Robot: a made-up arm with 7 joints. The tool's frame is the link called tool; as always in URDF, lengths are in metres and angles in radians.
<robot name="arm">
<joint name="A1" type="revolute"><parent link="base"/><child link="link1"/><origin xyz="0 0 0.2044" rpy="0 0 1.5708"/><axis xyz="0 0 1"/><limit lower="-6.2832" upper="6.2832" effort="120" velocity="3.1"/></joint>
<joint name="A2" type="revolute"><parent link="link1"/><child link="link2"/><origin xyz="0 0 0" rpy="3.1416 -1.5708 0"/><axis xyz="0 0 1"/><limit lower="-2.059" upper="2.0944" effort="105" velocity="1.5"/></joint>
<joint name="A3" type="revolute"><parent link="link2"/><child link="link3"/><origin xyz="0.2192 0 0" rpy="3.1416 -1.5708 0"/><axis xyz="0 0 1"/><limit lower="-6.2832" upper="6.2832" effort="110" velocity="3.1"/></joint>
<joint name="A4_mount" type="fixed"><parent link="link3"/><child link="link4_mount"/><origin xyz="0 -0.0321 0"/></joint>
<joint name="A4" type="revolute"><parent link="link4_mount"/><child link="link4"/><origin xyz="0 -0.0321 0" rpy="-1.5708 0 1.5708"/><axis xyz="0 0 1"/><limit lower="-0.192" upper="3.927" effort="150" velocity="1.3"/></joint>
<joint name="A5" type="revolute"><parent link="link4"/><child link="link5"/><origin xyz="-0.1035 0.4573 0" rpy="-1.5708 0 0"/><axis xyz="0 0 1"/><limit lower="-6.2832" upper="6.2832" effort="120" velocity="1.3"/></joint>
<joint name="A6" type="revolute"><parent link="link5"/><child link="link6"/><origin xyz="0 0 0" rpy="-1.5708 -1.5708 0"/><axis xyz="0 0 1"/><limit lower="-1.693" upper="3.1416" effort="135" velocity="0.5"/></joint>
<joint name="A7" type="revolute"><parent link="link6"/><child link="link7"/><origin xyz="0.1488 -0.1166 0" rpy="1.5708 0 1.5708"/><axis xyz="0 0 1"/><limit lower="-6.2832" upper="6.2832" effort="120" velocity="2.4"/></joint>
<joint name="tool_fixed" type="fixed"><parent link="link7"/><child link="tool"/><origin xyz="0 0 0" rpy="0 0 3.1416"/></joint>
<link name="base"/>
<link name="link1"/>
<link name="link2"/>
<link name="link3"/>
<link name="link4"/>
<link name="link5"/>
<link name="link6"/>
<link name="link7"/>
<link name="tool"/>
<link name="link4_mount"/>
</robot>
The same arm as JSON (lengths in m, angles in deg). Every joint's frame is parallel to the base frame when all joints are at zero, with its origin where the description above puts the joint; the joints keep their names.
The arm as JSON. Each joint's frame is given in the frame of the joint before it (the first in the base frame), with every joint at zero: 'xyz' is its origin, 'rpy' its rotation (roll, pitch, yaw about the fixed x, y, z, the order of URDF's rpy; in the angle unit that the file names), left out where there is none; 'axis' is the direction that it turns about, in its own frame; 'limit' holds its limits. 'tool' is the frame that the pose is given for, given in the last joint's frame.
{"units": {"length": "m", "angle": "deg"}, "joints": [
  {"name": "A1", "type": "revolute", "origin": {"xyz": [0.0, 0.0, 0.2044]}, "axis": "+z", "limit": {"lower": -360.0, "upper": 360.0}},
  {"name": "A2", "type": "revolute", "origin": {"xyz": [0.0, 0.0, 0.0]}, "axis": "+y", "limit": {"lower": -117.97, "upper": 120.0}},
  {"name": "A3", "type": "revolute", "origin": {"xyz": [0.0, 0.0, 0.2192]}, "axis": "+z", "limit": {"lower": -360.0, "upper": 360.0}},
  {"name": "A4", "type": "revolute", "origin": {"xyz": [0.0642, 0.0, 0.0]}, "axis": "-y", "limit": {"lower": -11.0, "upper": 225.0}},
  {"name": "A5", "type": "revolute", "origin": {"xyz": [0.1035, 0.0, -0.4573]}, "axis": "-z", "limit": {"lower": -360.0, "upper": 360.0}},
  {"name": "A6", "type": "revolute", "origin": {"xyz": [0.0, 0.0, 0.0]}, "axis": "+y", "limit": {"lower": -97.0, "upper": 180.0}},
  {"name": "A7", "type": "revolute", "origin": {"xyz": [0.1166, 0.0, -0.1488]}, "axis": "-z", "limit": {"lower": -360.0, "upper": 360.0}}
], "tool": {"origin": {"xyz": [0.0, 0.0, 0.0], "rpy": [-180.0, 0.0, 0.0]}}}

